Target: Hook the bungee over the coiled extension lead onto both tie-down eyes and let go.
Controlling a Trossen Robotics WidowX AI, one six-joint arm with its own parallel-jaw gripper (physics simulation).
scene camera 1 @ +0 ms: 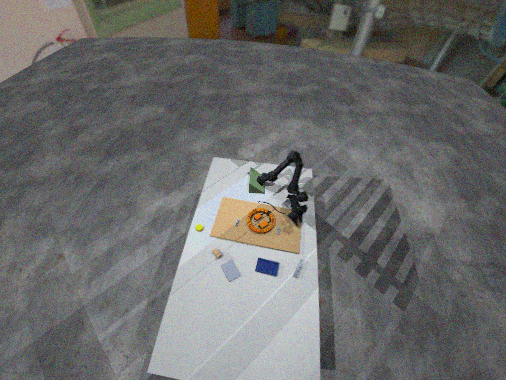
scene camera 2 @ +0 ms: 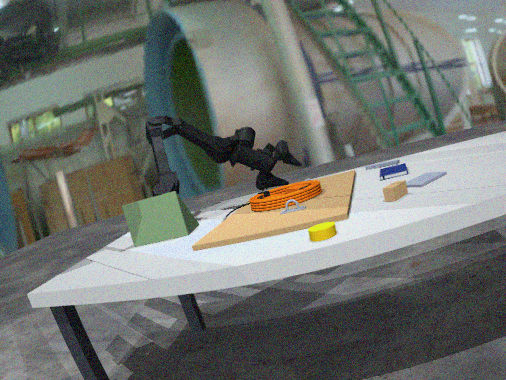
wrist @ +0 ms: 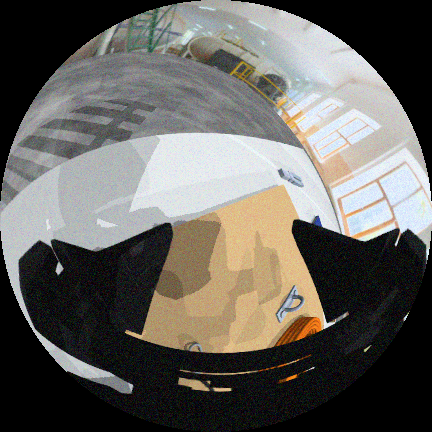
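Where they show: gripper, fingertip midpoint: (scene camera 1: pixel 299 224) (scene camera 2: pixel 295 174) (wrist: pixel 234 227); arm's base at its link origin: (scene camera 1: pixel 259 180) (scene camera 2: pixel 162 219).
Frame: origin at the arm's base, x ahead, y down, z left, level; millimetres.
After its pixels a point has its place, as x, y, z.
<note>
The coiled orange extension lead (scene camera 1: pixel 250 226) @(417, 5, 31) (scene camera 2: pixel 280 201) @(354, 17, -9) (wrist: pixel 302 331) @(362, 6, 182) lies on the wooden board (scene camera 1: pixel 275 243) @(482, 34, 226) (scene camera 2: pixel 330 205) @(496, 34, -110) (wrist: pixel 250 212) @(375, 34, 368). One grey tie-down eye (scene camera 1: pixel 278 231) @(395, 19, 228) (wrist: pixel 290 303) @(384, 31, 223) stands beside the coil on the gripper's side; the other eye (scene camera 1: pixel 237 222) @(398, 31, -69) (scene camera 2: pixel 292 205) stands on its opposite side. The black bungee cord (scene camera 1: pixel 270 204) @(180, 31, 128) lies beside the coil and runs toward the gripper. A grey bungee hook (wrist: pixel 194 346) @(250, 30, 286) shows low between the fingers in the wrist view, partly hidden by the gripper body. My gripper (scene camera 1: pixel 298 221) @(310, 1, 362) (scene camera 2: pixel 294 173) @(310, 1, 362) (wrist: pixel 234 227) @(310, 1, 362) is open above the board's edge, holding nothing.
A green wedge-shaped block (scene camera 1: pixel 256 187) @(89, -19, -8) (scene camera 2: pixel 160 220) @(42, -10, -77) stands near the arm. A yellow disc (scene camera 1: pixel 199 227) @(514, 27, -314) (scene camera 2: pixel 322 232) @(518, 32, -342), a small wooden block (scene camera 1: pixel 217 253) @(661, 16, -126) (scene camera 2: pixel 395 191) @(658, 27, -159), a pale plate (scene camera 1: pixel 230 270) @(738, 40, -14) (scene camera 2: pixel 426 179) @(743, 40, -40), a blue tray (scene camera 1: pixel 267 267) @(658, 34, 208) (scene camera 2: pixel 394 171) @(656, 34, 162) and a grey piece (scene camera 1: pixel 298 268) @(616, 35, 399) (wrist: pixel 291 177) @(587, 34, 406) lie around the board.
</note>
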